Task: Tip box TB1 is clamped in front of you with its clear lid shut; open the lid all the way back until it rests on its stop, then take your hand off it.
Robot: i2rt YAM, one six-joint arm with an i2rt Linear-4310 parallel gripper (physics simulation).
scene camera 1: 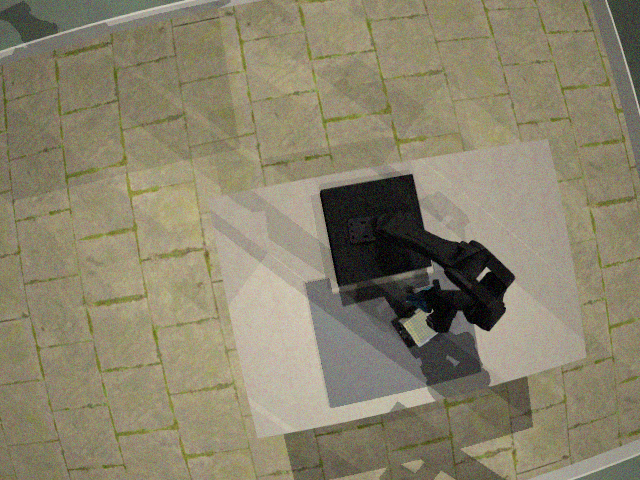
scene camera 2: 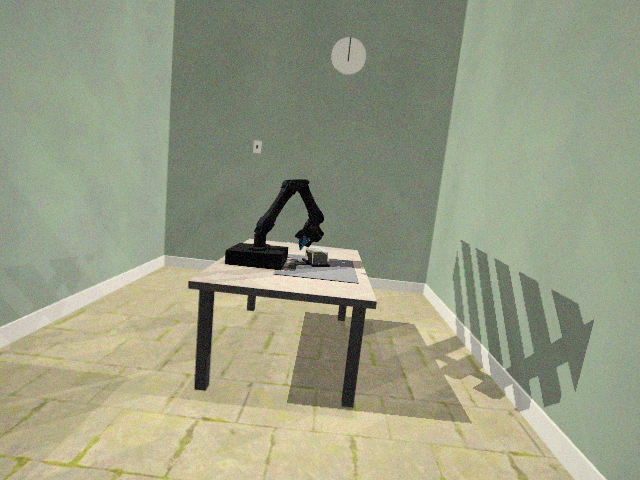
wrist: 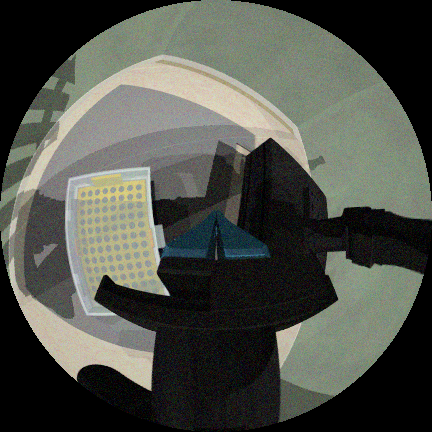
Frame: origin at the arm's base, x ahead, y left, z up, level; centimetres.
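Seen in the pictures: gripper, fingertip midpoint: (scene camera 1: 406,298) (scene camera 2: 300,249) (wrist: 215,215); arm's base, link origin: (scene camera 1: 381,227) (scene camera 2: 259,247) (wrist: 310,236).
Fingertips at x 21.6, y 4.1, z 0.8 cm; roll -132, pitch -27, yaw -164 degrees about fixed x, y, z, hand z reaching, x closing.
Note:
Offsets run from my fingertips to a thing's top centre. "pt": to the spot under its first point. Level surfaces: height alone.
Tip box TB1 @(dx +8.3, dy +5.5, dz +0.2 cm) (scene camera 1: 419,327) (scene camera 2: 316,257) (wrist: 114,235) stands upright, a yellow, hole-patterned rack inside pale, clear walls. Its clear lid appears to lie flat over the rack; it is hard to make out. A small pale tab @(dx +4.2, dy +3.3, dz -1.1 cm) (wrist: 159,236) sticks out from the box side facing my fingers. My gripper (scene camera 1: 412,298) (scene camera 2: 301,247) (wrist: 215,215) is shut, with its blue fingertips together and nothing between them. The tips are above and beside the box, on the side towards the arm's base, apart from it. The gripper body hides the box's near corner in the wrist view.
The box is on a grey-blue mat @(dz -7.5 cm) (scene camera 1: 356,366) (scene camera 2: 336,274) on the pale table @(dz -7.8 cm) (scene camera 1: 273,392) (scene camera 2: 242,281). Dark clamp parts @(pt dx +11.4, dy -0.4, dz -5.9 cm) (scene camera 1: 404,333) show along one side of the box. The arm's black base block (scene camera 1: 361,201) (scene camera 2: 248,255) stands close by. Shadows cross the mat.

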